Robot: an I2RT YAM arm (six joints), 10 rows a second.
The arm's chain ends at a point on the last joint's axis. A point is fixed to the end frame.
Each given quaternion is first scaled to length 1.
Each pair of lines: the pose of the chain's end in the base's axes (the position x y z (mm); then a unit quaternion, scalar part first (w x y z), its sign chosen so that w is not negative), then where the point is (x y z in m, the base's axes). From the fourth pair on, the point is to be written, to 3 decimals.
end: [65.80, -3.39, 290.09, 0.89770, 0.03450, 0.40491, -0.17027]
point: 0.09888 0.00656 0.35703
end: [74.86, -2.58, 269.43, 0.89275, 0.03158, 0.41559, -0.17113]
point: 0.10955 0.00749 0.33553
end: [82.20, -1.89, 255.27, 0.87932, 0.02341, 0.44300, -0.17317]
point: 0.12098 0.00859 0.31899
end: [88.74, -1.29, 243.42, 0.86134, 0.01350, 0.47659, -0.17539]
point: 0.132 0.010 0.304
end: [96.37, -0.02, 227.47, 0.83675, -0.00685, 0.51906, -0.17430]
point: 0.146 0.013 0.283
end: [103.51, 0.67, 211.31, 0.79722, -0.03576, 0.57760, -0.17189]
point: 0.160 0.016 0.258
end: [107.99, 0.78, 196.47, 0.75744, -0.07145, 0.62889, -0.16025]
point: 0.170 0.020 0.235
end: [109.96, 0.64, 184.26, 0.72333, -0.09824, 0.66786, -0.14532]
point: 0.175 0.022 0.215
